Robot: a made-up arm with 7 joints.
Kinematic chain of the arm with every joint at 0, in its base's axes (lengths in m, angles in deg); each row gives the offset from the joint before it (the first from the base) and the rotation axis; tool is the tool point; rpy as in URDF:
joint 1: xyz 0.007 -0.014 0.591 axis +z
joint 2: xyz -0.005 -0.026 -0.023 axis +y
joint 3: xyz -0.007 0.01 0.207 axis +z
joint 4: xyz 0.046 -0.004 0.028 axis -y
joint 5: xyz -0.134 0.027 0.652 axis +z
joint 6: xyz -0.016 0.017 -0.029 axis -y
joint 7: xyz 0.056 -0.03 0 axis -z
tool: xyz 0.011 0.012 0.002 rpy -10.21 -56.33 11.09
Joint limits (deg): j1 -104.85..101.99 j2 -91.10..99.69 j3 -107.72..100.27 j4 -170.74..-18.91 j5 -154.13..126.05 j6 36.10..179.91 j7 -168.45..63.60
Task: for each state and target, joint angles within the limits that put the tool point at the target. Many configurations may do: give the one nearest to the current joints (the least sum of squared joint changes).
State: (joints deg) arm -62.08 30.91 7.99 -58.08 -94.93 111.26 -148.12
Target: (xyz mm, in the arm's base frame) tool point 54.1 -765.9 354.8
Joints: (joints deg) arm -81.80 41.59 -8.22 -93.40 -97.24 112.30 -146.42
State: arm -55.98 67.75 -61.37 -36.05 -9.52 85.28 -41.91
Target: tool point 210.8 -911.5 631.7
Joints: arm -55.05 70.74 -59.24 -42.90 -9.71 82.95 -43.60
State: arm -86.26 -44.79 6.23 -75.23 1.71 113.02 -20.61
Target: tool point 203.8 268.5 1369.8
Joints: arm -85.40 -63.10 19.07 -73.70 0.94 114.04 -21.83
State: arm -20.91 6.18 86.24 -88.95 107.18 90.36 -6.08
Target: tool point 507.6 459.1 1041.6
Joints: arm -31.73 3.34 76.43 -79.77 107.36 92.16 -7.90
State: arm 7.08 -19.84 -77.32 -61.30 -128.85 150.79 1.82
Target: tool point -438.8 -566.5 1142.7
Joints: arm 7.39 -43.83 -94.51 -47.02 -124.96 131.55 5.22
